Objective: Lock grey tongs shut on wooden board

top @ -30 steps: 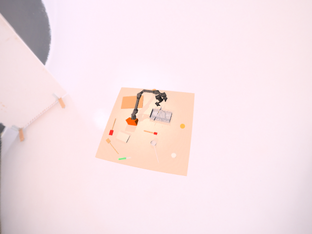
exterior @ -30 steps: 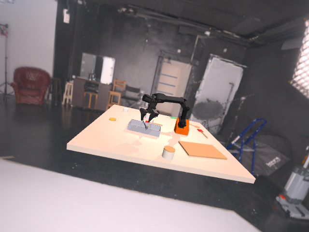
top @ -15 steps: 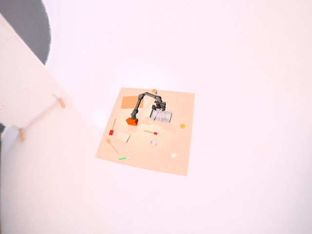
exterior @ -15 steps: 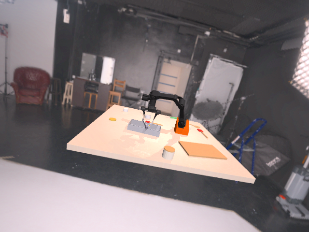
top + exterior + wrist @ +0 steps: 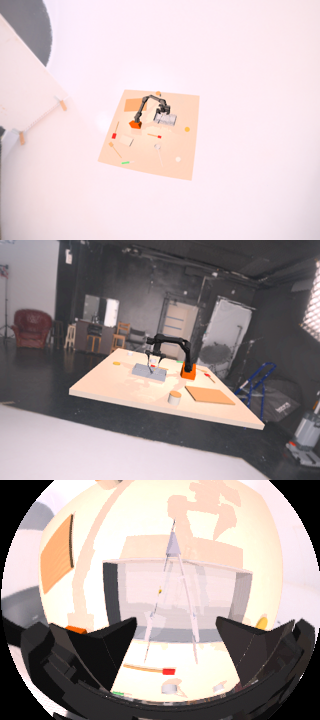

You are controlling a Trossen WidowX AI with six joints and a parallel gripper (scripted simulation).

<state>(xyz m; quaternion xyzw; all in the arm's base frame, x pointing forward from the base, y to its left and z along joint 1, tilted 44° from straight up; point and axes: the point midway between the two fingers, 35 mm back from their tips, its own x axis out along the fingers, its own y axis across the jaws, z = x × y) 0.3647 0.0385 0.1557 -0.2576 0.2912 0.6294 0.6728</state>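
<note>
The grey roasting tin lies 100 mm below my gripper tip, 10 mm to the right of it and 10 mm ahead of it. Also, from my gripper tip: orange disc (340 mm ahead, 140 mm to the right, 120 mm below); then pale plate (490 mm behind, 410 mm to the right, 110 mm below); then wooden board (500 mm behind, 210 mm to the left, 120 mm below).
</note>
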